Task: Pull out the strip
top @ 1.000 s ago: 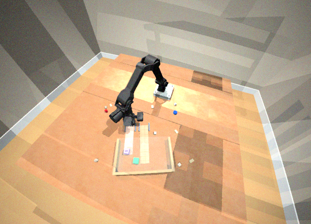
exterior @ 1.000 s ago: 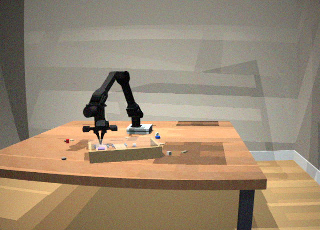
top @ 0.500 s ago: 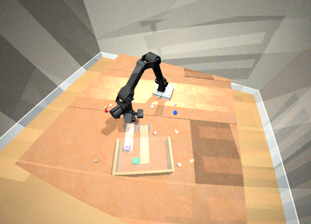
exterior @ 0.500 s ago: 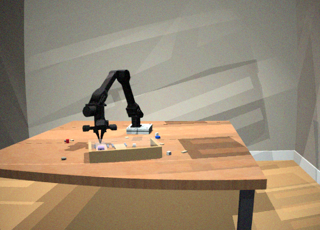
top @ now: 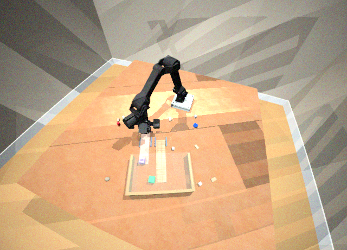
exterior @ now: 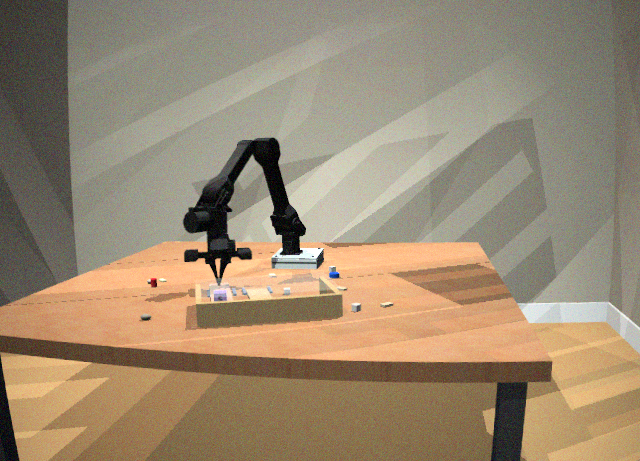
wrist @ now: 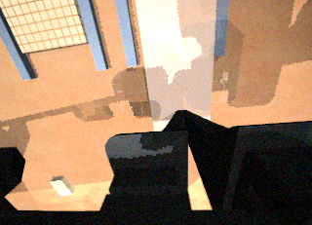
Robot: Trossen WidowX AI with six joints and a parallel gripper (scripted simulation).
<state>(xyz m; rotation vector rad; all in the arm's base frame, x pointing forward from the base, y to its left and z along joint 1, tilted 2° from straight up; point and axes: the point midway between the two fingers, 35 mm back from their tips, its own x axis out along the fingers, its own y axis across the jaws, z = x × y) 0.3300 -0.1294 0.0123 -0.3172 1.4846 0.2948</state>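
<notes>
The pale pink strip is 9 cm ahead of my gripper tip and 4 cm to the left of it. Also, from my gripper tip: red piece (2 cm ahead, 19 cm to the right, 1 cm above); purple cube (19 cm ahead, 7 cm to the left, 2 cm above); blue piece (16 cm behind, 30 cm to the left).
</notes>
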